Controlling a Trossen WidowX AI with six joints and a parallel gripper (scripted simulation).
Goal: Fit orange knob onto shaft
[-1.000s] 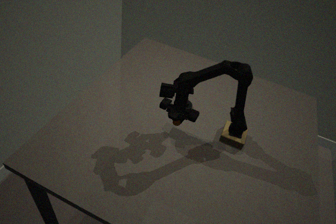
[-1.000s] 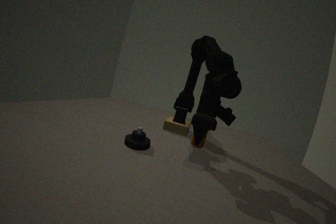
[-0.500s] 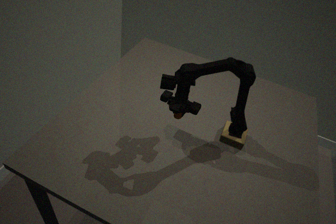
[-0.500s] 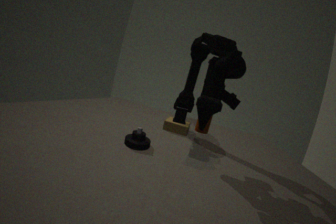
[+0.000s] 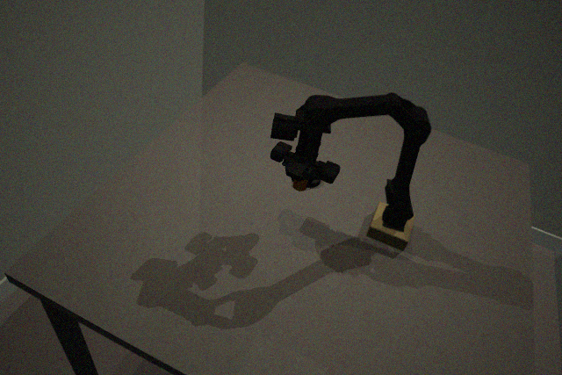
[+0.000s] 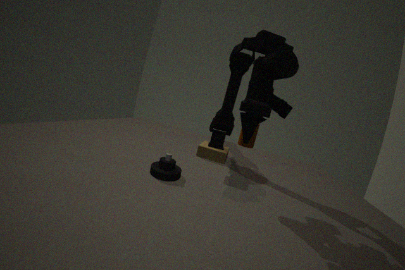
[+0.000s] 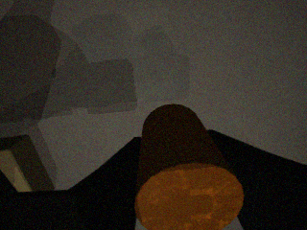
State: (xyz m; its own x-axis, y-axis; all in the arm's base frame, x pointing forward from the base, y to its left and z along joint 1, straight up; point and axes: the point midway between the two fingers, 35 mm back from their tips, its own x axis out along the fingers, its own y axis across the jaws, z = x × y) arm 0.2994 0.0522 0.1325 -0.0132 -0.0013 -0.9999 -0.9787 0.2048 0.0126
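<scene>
Right now my gripper tip is 10 mm past the round black pedestal, 180 mm to the left of it and 110 mm above it. Round my gripper tip: orange knob: 30 mm above.
</scene>
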